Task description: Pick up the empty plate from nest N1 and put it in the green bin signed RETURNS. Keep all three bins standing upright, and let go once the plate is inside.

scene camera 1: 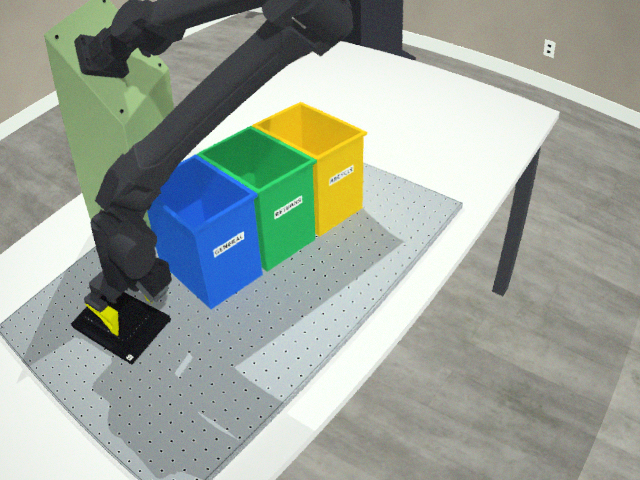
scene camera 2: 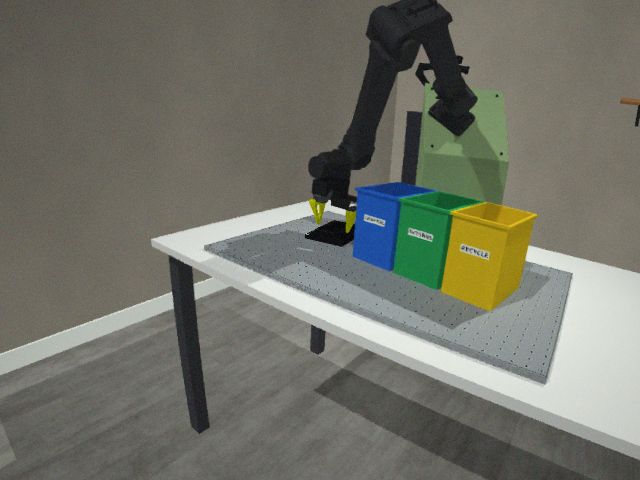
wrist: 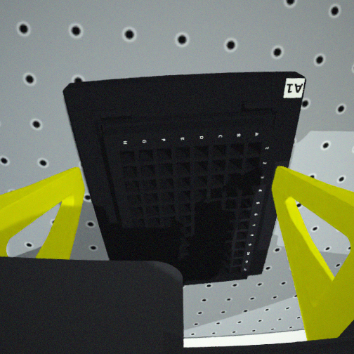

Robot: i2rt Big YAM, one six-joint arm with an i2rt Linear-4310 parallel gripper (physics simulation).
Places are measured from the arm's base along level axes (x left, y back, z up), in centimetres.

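Pixels of known places: gripper, fingertip midpoint: (scene camera 1: 132, 317) (scene camera 2: 332, 228); arm's base, origin of the base link: (scene camera 1: 99, 58) (scene camera 2: 451, 116).
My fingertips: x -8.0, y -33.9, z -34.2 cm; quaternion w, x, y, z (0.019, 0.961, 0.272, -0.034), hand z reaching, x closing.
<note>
For each thing: its top centre in the pictures, then the offset to it from my fingertips.
- black nest, middle of its top: (scene camera 1: 117, 318) (scene camera 2: 336, 230) dx -2.9, dy +2.9, dz -1.9 cm
- green RETURNS bin, middle of its top: (scene camera 1: 253, 156) (scene camera 2: 443, 200) dx +30.1, dy +11.9, dz +14.6 cm
- blue GENERAL bin, middle of its top: (scene camera 1: 193, 189) (scene camera 2: 398, 189) dx +17.5, dy +8.2, dz +14.6 cm
- yellow RECYCLE bin, middle of its top: (scene camera 1: 308, 127) (scene camera 2: 496, 213) dx +42.7, dy +15.5, dz +14.6 cm
The black plate (wrist: 170, 172) with a grid of wells lies in the black nest (scene camera 1: 105, 342) (scene camera 2: 326, 239) (wrist: 175, 97), which has a white A1 tag at one corner. The plate and nest are hard to tell apart in the scene views. My gripper (scene camera 1: 133, 316) (scene camera 2: 333, 227) (wrist: 177, 177) is open, its yellow fingers wide apart over opposite sides of the plate, with nothing between them; the exact tip height is unclear. A dark gripper part hides the plate's lower left in the wrist view. The green RETURNS bin (scene camera 1: 289, 232) (scene camera 2: 419, 258) stands upright.
The blue GENERAL bin (scene camera 1: 232, 273) (scene camera 2: 373, 242) stands upright between the nest and the green bin. The yellow RECYCLE bin (scene camera 1: 341, 201) (scene camera 2: 473, 279) stands upright on the green bin's other side. A tall pale green stand (scene camera 1: 77, 124) (scene camera 2: 465, 165) rises behind the bins.
</note>
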